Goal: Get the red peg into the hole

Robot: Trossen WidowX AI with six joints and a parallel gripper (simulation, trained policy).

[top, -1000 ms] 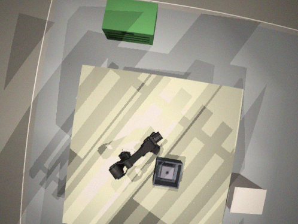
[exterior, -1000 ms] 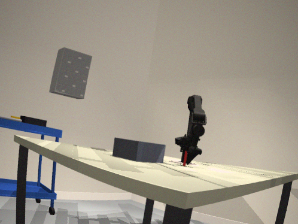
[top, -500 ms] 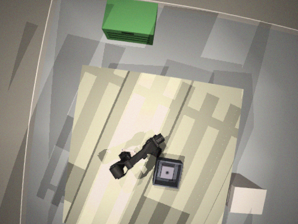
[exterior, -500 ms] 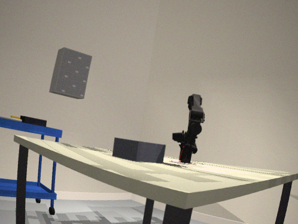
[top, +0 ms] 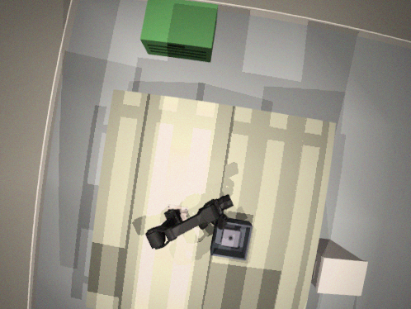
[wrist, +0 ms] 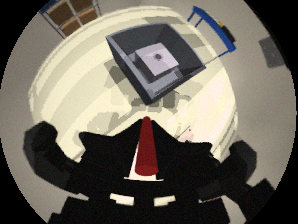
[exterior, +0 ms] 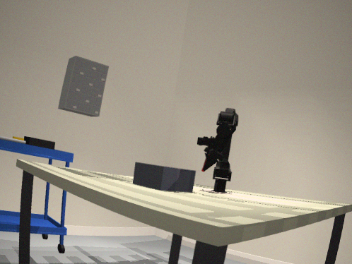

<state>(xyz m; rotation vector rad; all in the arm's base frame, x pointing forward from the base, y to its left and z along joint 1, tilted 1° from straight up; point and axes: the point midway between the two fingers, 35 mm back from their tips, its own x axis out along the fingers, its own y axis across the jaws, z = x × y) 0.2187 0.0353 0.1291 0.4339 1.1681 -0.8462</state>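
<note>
Now: the grey box 140 mm to the right of my gripper tip, 90 mm ahead of it and 80 mm below it. Also, from my gripper tip: red peg 30 mm above, 10 mm to the left.
</note>
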